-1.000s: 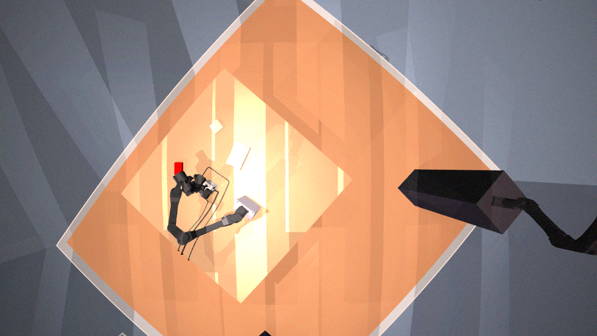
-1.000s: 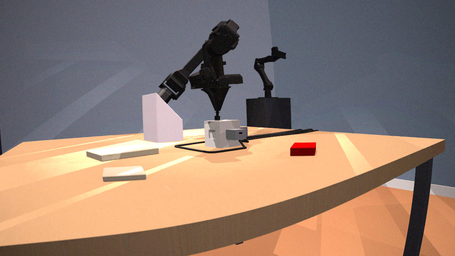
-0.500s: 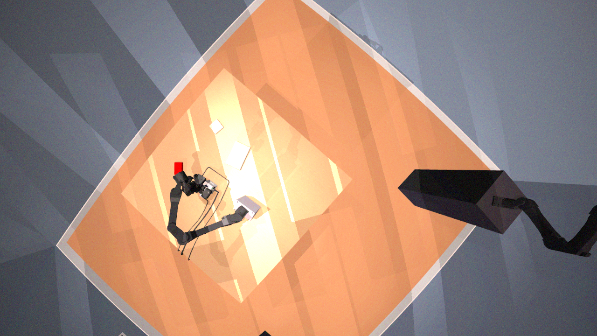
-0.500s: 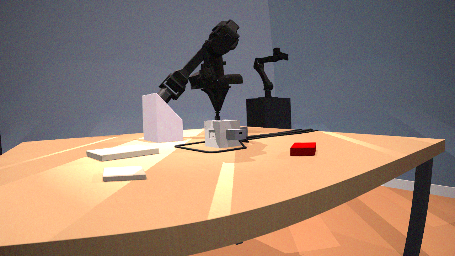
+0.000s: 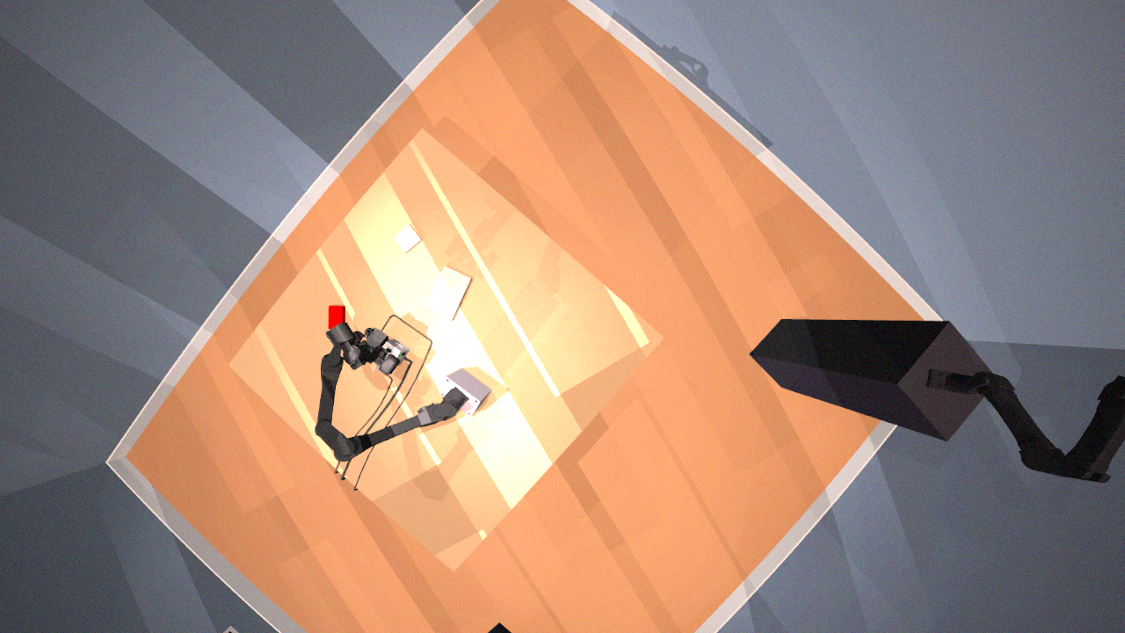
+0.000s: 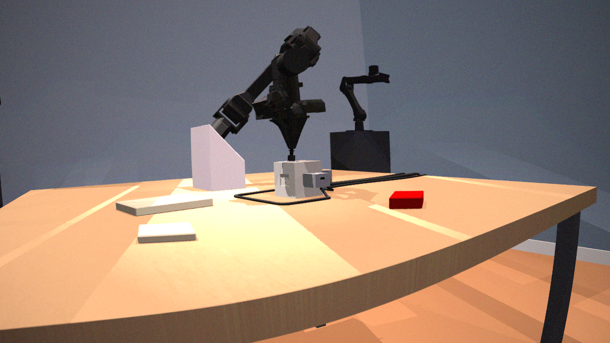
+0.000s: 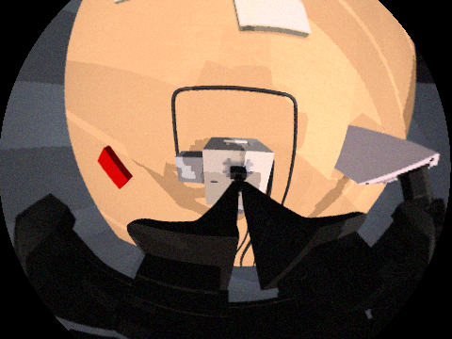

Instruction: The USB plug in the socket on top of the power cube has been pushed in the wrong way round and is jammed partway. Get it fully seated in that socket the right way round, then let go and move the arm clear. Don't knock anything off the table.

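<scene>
The usb plug is 20 mm below my gripper tip. The rest, counted from my gripper tip: socket 30 mm below; then red block 270 mm ahead, 90 mm to the left, 90 mm below.
</scene>
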